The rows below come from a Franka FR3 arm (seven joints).
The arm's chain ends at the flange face. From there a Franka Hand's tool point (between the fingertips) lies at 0.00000 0.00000 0.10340 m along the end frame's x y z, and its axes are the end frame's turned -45 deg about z.
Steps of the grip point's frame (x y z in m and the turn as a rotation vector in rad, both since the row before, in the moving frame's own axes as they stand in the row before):
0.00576 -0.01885 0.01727 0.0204 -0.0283 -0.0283
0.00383 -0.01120 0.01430 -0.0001 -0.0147 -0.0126
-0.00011 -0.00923 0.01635 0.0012 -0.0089 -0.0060
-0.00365 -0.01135 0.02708 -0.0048 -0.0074 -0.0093
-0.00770 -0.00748 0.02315 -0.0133 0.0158 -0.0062
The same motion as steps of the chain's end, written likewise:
-0.00570 -0.01803 0.01733 -0.0056 -0.0344 -0.0283
-0.00415 -0.01172 0.01431 -0.0105 -0.0103 -0.0126
-0.00587 -0.00701 0.01635 -0.0054 -0.0071 -0.0060
-0.01042 -0.00634 0.02708 -0.0086 -0.0018 -0.0093
-0.01286 0.00034 0.02317 0.0018 0.0206 -0.0062

